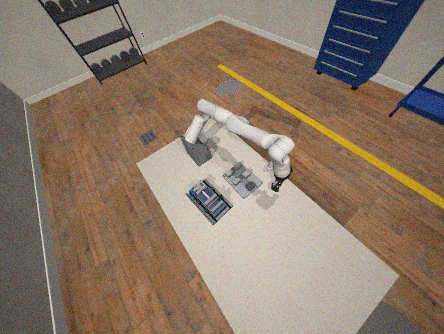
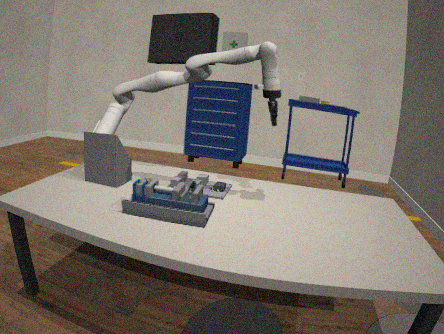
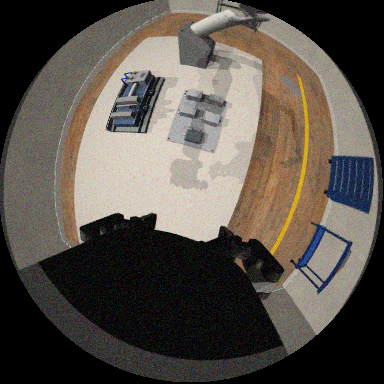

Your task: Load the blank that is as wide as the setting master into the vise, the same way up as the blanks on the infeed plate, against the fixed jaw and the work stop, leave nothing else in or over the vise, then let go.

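Seen in the pictures: gripper, fingertip midpoint: (image 1: 282, 184) (image 2: 273, 123) (image 3: 186, 227); arm's base, origin of the base link: (image 1: 190, 140) (image 2: 100, 141) (image 3: 197, 30).
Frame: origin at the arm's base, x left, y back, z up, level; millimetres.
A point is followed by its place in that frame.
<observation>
The vise (image 1: 209, 200) {x -189, y -452, z -88 mm} (image 2: 172, 201) {x -231, y -443, z -125 mm} (image 3: 127, 121) {x -149, y -537, z -123 mm} has a blue body on a grey base; two grey jaw bars cross it, and no blank can be made out between them. The grey infeed plate (image 1: 243, 192) {x 42, y -541, z -175 mm} (image 3: 177, 131) {x 47, y -537, z -175 mm} carries several light grey blocks, among them one block (image 3: 212, 118) {x 164, y -464, z -139 mm} near its right edge, and a darker block (image 1: 250, 186) {x 104, y -551, z -150 mm} (image 2: 219, 186) {x 82, y -548, z -154 mm} (image 3: 194, 136) {x 116, y -550, z -150 mm} at the end away from the arm's base. Their widths, and which is the setting master, I cannot tell. My gripper (image 1: 275, 187) {x 134, y -746, z 132 mm} (image 2: 274, 123) {x 134, y -746, z 132 mm} (image 3: 186, 227) {x 134, y -746, z 132 mm} is open and empty, pointing down, high above the table beyond the plate's dark-block end.
The arm's grey base (image 1: 197, 151) {x -23, y -127, z -2 mm} (image 2: 105, 159) {x -54, y -64, z -64 mm} (image 3: 195, 49) {x 22, y -130, z -63 mm} stands at one end of the white table (image 1: 280, 250) {x -62, y -961, z -183 mm} (image 2: 300, 235) {x -234, y -885, z -183 mm} (image 3: 130, 175) {x -109, y -746, z -183 mm}. The vise and plate lie side by side with a gap between. A blue drawer cabinet (image 2: 217, 120) and blue cart (image 2: 315, 162) stand beyond the table.
</observation>
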